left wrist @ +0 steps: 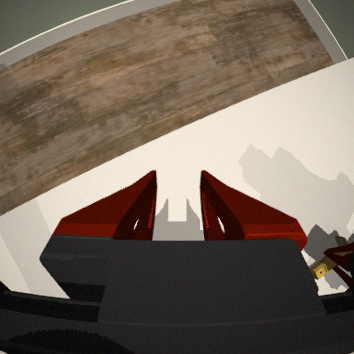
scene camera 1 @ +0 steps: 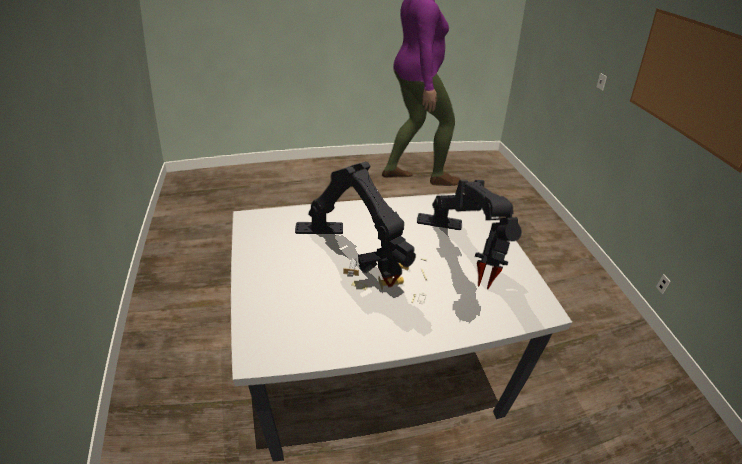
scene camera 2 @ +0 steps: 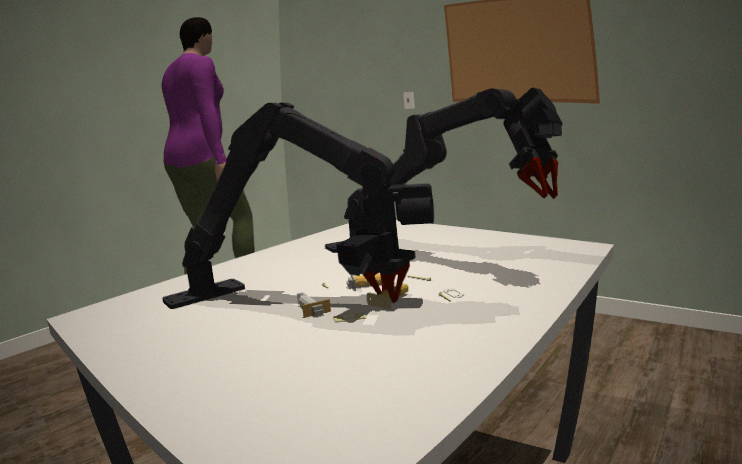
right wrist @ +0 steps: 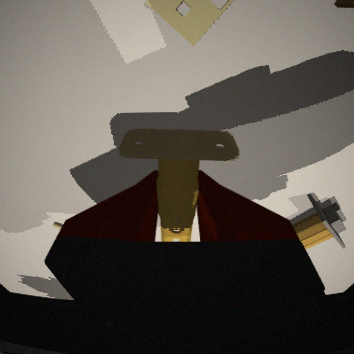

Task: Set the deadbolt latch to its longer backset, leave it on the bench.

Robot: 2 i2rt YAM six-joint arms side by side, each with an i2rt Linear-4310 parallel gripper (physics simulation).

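A brass deadbolt latch lies at mid-table, its flat faceplate across the top of its barrel in the right wrist view. Its tail end also shows at the right edge of the left wrist view. My right gripper is low over the bench, its red fingers against both sides of the barrel just behind the faceplate. The black gripper body hides part of the latch. My left gripper hangs high at the right, empty, its fingers a little apart.
An orange-bodied latch lies close beside. A piece with a brown plate lies to the left. A yellow plate, an outlined plate and a long screw lie around. A person stands behind.
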